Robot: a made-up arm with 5 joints.
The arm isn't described. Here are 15 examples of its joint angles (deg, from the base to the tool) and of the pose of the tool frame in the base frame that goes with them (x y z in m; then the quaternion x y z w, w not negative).
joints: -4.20 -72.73 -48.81 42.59 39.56
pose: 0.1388 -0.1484 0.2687 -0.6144 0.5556 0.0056 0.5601
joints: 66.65 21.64 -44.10 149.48 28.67
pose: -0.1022 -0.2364 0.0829 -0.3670 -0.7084 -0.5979 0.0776
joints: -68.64 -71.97 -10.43 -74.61 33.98
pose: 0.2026 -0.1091 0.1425 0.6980 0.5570 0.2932 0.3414
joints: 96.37 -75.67 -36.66 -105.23 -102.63
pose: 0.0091 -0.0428 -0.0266 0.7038 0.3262 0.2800 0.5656
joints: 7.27 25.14 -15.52 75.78 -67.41
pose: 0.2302 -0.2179 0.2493 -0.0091 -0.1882 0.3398 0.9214
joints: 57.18 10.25 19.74 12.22 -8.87
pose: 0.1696 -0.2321 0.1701 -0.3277 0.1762 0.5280 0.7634
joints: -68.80 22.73 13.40 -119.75 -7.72
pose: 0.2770 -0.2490 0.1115 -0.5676 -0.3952 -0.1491 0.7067
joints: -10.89 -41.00 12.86 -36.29 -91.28
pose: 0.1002 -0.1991 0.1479 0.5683 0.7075 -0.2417 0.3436
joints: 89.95 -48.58 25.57 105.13 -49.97
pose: 0.0382 -0.3234 0.0486 0.1794 -0.6446 -0.2949 0.6822
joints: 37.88 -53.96 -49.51 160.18 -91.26
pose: -0.0768 -0.0863 0.1800 -0.4257 -0.8792 -0.1498 0.1525
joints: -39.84 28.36 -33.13 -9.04 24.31
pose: 0.2588 -0.1877 0.1137 -0.1952 0.3353 0.8945 0.2221
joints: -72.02 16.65 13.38 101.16 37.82
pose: 0.3397 -0.2244 -0.0289 -0.3788 0.3556 0.7178 0.4636
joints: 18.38 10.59 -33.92 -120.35 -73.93
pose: 0.0113 -0.2457 0.1825 0.0828 0.9519 0.0703 0.2865
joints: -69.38 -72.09 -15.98 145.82 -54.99
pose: 0.3245 -0.1622 0.2264 -0.7179 0.0416 -0.0393 0.6937
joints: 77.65 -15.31 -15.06 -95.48 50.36
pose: 0.0194 -0.1685 0.0230 -0.3171 0.1744 0.8916 0.2722
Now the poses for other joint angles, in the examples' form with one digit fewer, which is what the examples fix.
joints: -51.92 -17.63 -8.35 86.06 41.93
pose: 0.333 -0.247 0.142 -0.608 0.433 0.488 0.453
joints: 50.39 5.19 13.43 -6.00 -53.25
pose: 0.141 -0.241 0.137 0.041 0.343 0.360 0.867
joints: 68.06 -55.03 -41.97 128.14 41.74
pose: -0.113 -0.093 0.097 -0.474 -0.001 -0.831 0.292
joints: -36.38 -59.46 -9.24 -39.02 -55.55
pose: 0.133 -0.167 0.169 0.497 0.728 -0.203 0.427
